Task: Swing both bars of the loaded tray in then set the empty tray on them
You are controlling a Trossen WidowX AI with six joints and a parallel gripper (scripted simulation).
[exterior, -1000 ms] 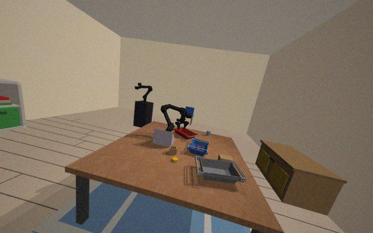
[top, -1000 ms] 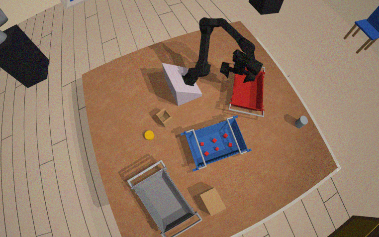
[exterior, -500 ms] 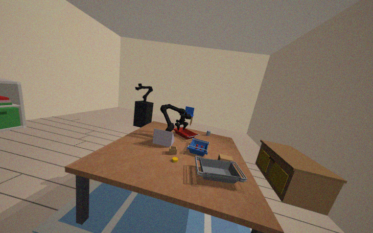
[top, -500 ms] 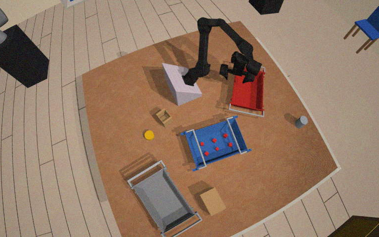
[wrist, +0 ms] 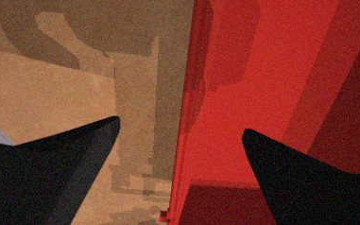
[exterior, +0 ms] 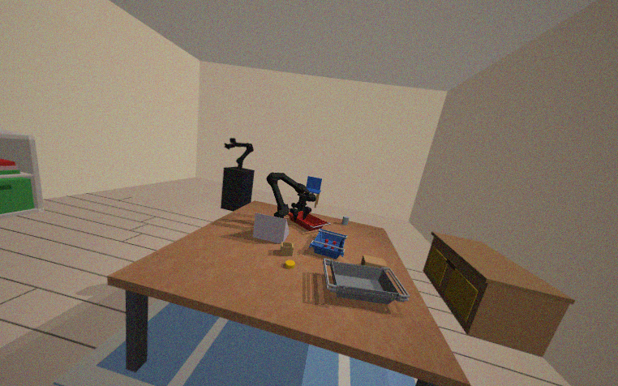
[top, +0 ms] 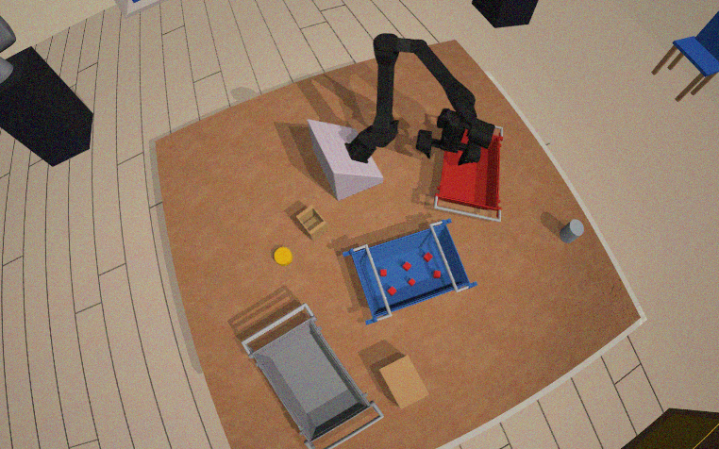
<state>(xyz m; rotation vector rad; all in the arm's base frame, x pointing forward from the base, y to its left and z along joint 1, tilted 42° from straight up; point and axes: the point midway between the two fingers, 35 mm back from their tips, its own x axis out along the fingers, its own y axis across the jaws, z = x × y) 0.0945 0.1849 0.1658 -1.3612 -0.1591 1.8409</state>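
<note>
Right now my gripper tip is 8 cm to the right of the red tray, 4 cm short of it and 1 cm above it. The rest, counted from my gripper tip: yellow disc (54 cm to the right, 11 cm ahead, 4 cm below); cardboard box (43 cm to the right, 5 cm ahead, 3 cm below); grey cylinder (35 cm ahead, 31 cm to the left, 1 cm below).
</note>
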